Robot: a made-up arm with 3 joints. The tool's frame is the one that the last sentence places. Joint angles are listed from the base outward.
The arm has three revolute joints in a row. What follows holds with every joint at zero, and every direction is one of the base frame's. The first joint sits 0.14 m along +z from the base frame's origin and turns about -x. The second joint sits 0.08 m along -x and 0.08 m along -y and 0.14 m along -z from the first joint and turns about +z. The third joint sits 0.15 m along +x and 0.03 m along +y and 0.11 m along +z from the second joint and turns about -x. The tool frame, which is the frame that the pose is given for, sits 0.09 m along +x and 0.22 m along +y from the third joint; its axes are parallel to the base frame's.
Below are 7 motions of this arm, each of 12 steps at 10 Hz.
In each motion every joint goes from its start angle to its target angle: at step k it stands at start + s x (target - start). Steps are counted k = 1, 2, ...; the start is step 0. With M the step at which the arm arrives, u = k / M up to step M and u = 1 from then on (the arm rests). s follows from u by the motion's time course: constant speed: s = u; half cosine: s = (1 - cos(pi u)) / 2; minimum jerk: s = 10 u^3 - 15 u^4 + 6 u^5.
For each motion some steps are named. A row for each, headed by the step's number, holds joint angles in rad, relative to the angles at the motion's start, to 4 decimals.
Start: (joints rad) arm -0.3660 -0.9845 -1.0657
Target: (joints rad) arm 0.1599 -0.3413 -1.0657
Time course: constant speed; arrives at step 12
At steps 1, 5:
1: 0.0438 0.0536 0.0000
5: 0.2191 0.2680 0.0000

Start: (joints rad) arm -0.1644 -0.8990 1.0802
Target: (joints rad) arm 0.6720 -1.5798 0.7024
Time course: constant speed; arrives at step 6
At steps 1, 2, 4, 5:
1: 0.1394 -0.1135 -0.0630
2: 0.2788 -0.2269 -0.1259
4: 0.5576 -0.4539 -0.2519
5: 0.6970 -0.5673 -0.3148

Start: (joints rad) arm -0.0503 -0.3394 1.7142
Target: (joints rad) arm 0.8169 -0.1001 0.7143
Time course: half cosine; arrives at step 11
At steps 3, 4, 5, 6, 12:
3: 0.1497 0.0413 -0.1726
4: 0.2535 0.0699 -0.2923
5: 0.3719 0.1026 -0.4288
6: 0.4953 0.1367 -0.5711
12: 0.8672 0.2393 -0.9999

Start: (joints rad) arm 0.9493 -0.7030 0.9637
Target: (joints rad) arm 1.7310 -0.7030 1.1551
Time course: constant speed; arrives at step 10
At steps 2, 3, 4, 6, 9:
2: 0.1563 0.0000 0.0383
3: 0.2345 0.0000 0.0574
4: 0.3127 0.0000 0.0766
6: 0.4690 0.0000 0.1148
9: 0.7035 0.0000 0.1723

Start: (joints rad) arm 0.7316 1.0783 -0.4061
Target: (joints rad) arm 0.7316 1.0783 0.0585
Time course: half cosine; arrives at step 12
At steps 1, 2, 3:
1: 0.0000 0.0000 0.0079
2: 0.0000 0.0000 0.0311
3: 0.0000 0.0000 0.0680

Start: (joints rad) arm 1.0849 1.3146 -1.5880
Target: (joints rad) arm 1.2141 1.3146 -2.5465
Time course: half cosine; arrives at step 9
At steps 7, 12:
7: 0.1141 0.0000 -0.8464
12: 0.1292 0.0000 -0.9585

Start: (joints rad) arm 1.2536 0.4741 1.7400
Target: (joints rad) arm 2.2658 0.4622 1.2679
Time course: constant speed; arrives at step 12
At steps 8, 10, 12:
8: 0.6748 -0.0079 -0.3147
10: 0.8435 -0.0099 -0.3934
12: 1.0122 -0.0119 -0.4721

